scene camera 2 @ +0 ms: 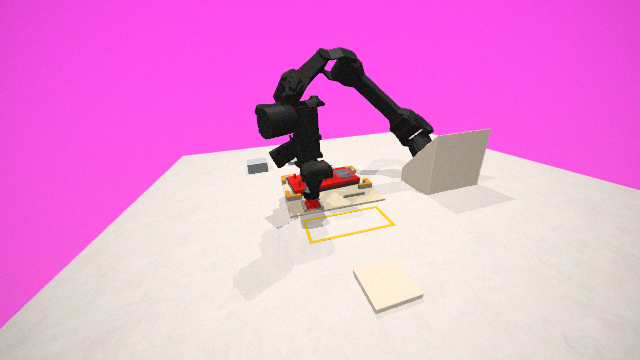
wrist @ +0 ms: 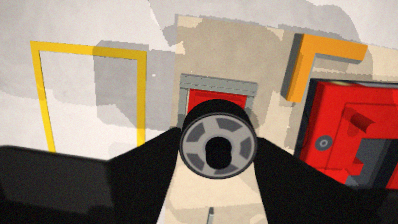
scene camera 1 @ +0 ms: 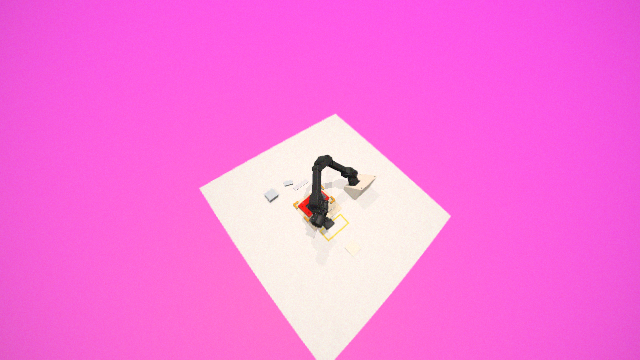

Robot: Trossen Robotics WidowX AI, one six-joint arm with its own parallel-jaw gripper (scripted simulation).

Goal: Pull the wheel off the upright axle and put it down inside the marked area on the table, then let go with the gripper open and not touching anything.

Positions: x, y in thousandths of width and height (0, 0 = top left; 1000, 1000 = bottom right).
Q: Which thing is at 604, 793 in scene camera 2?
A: A flat beige tile.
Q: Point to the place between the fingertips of my gripper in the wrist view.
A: At 546, 627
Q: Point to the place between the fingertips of my gripper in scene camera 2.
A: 487, 535
